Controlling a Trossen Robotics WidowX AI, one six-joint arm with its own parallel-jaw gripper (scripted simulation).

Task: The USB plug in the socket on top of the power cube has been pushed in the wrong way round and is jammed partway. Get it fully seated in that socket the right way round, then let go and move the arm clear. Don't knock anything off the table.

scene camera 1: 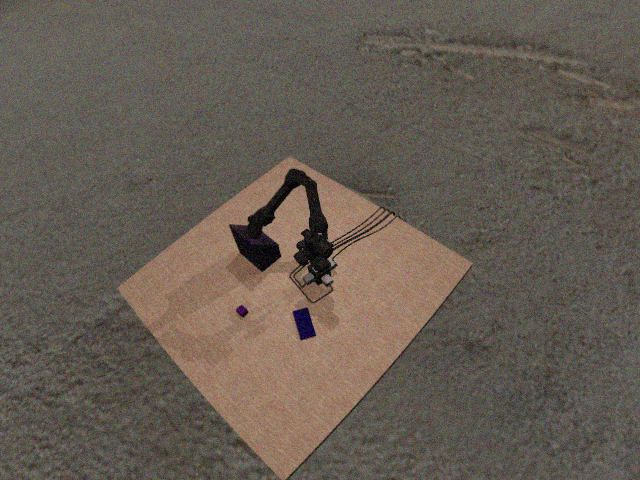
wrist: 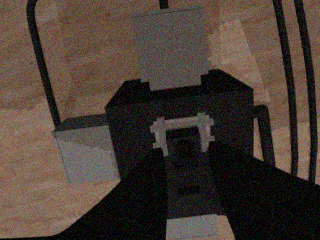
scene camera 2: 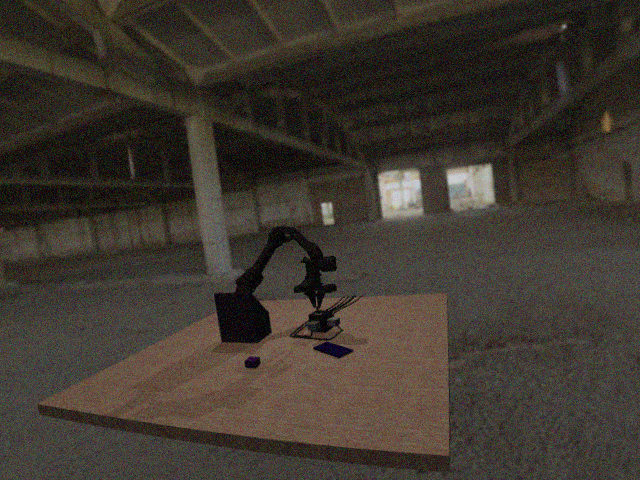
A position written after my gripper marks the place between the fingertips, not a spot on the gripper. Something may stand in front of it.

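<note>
There is a dark power cube (wrist: pixel 132 109) here, and a USB socket (wrist: pixel 201 121) as well. As for my gripper (scene camera 2: pixel 317 307), I can also see it from the wrist (wrist: pixel 186 154).
</note>
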